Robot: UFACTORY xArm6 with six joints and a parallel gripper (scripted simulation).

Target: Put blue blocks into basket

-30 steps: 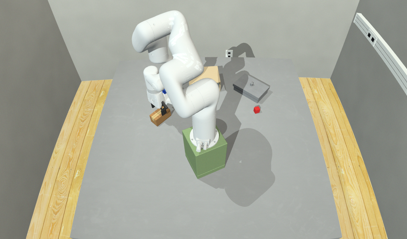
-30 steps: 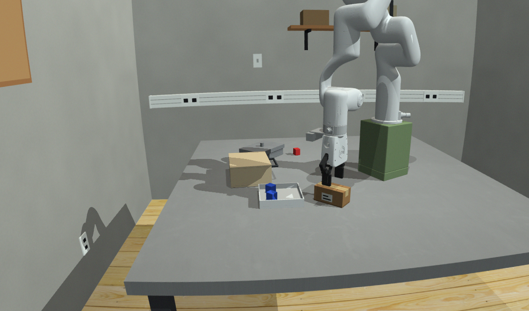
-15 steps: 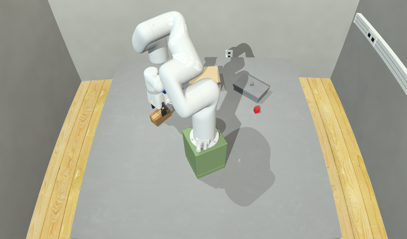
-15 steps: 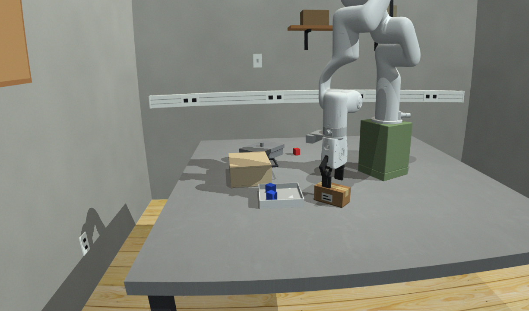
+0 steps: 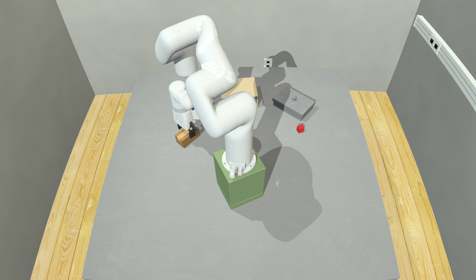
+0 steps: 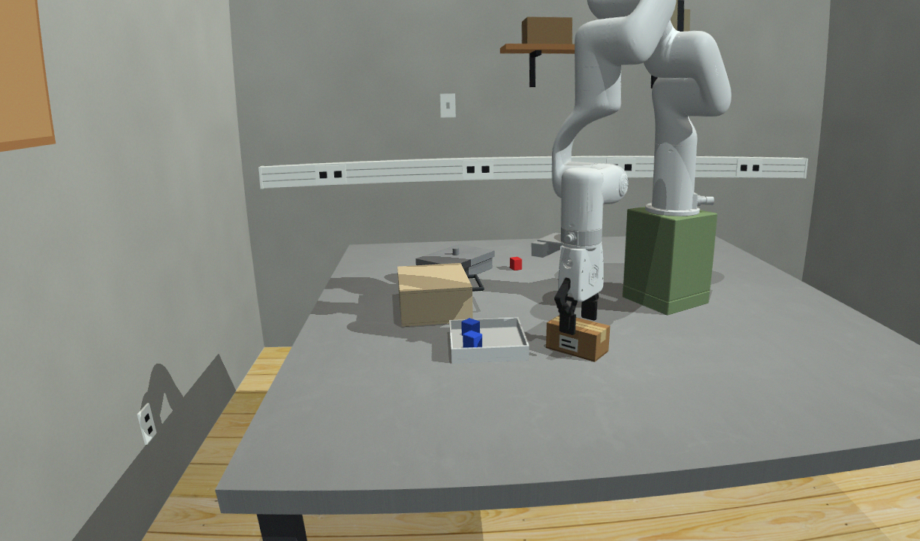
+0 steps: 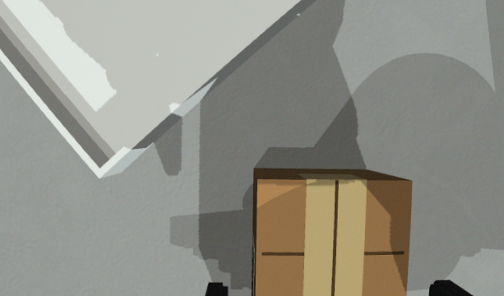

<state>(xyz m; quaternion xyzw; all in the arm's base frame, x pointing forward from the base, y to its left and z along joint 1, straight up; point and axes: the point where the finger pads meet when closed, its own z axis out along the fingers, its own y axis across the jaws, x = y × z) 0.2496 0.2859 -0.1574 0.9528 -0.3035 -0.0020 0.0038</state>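
The brown cardboard box lies 30 mm below my hand. Also, from my hand: light wooden cabinet: 300 mm ahead, 210 mm to the right, 20 mm below; then white basket: 180 mm ahead, 50 mm below, 10 mm to the right; then red block: 540 mm to the right, 110 mm ahead, 50 mm below.
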